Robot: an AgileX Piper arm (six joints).
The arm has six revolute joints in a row. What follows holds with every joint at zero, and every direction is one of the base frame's. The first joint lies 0.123 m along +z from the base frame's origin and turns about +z. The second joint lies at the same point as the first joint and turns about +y. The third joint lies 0.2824 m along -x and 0.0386 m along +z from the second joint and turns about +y. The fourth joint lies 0.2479 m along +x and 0.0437 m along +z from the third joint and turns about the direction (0.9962, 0, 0.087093). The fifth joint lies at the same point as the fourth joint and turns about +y. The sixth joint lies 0.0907 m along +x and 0.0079 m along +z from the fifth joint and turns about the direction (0.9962, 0, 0.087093). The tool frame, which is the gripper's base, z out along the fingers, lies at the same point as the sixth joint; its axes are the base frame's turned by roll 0, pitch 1.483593 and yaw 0 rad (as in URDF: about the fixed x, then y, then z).
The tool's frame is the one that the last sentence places.
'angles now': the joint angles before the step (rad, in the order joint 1, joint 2, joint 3, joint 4, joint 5, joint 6). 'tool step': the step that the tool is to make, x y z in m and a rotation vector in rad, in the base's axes. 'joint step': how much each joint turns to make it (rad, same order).
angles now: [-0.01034 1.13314 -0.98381 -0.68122 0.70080 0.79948]
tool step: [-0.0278 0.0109 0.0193 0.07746 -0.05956 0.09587]
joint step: [0.00070 -0.11765 -0.00009 0.21121 -0.00262 -0.17414]
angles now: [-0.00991 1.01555 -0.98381 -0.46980 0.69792 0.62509]
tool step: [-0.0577 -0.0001 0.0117 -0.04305 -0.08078 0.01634]
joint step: [-0.00007 -0.21934 0.07279 0.01532 0.04882 -0.07343]
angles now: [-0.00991 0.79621 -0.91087 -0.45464 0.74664 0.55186]
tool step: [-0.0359 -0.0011 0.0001 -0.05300 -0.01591 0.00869]
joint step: [-0.00087 -0.13406 0.04093 0.00561 0.05927 -0.07635]
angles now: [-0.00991 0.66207 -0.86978 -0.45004 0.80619 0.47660]
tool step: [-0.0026 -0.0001 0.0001 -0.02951 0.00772 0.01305]
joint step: [-0.00028 -0.00970 0.00212 0.00033 0.00419 -0.03574]
